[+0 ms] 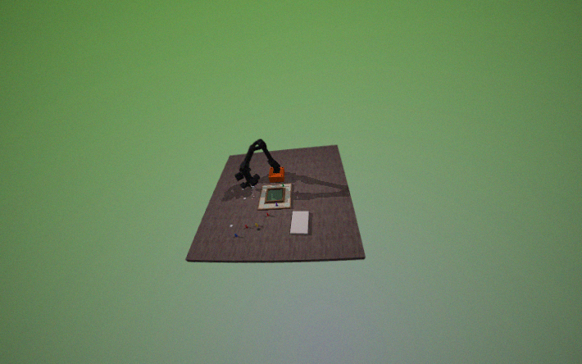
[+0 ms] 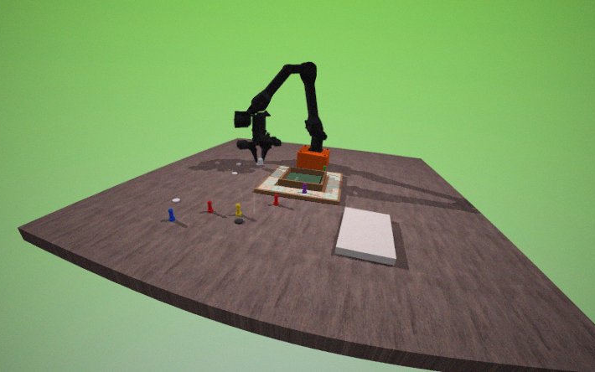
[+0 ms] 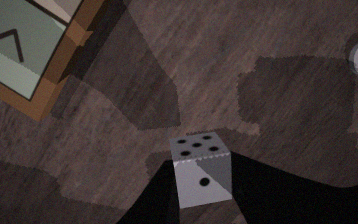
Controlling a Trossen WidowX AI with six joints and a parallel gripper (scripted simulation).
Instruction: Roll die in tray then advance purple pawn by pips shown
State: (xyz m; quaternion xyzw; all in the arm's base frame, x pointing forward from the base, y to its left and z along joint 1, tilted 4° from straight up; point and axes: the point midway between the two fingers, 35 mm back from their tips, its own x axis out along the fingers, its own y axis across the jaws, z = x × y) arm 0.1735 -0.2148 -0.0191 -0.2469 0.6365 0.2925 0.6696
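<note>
My gripper tip is now 26 cm to the right of the purple pawn and 21 cm short of it. The rest, counted from my gripper tip: green pawn: 29 cm to the left, 2 cm behind; then tray: 23 cm to the left, 10 cm ahead, 2 cm below; then die: right at my gripper tip.
</note>
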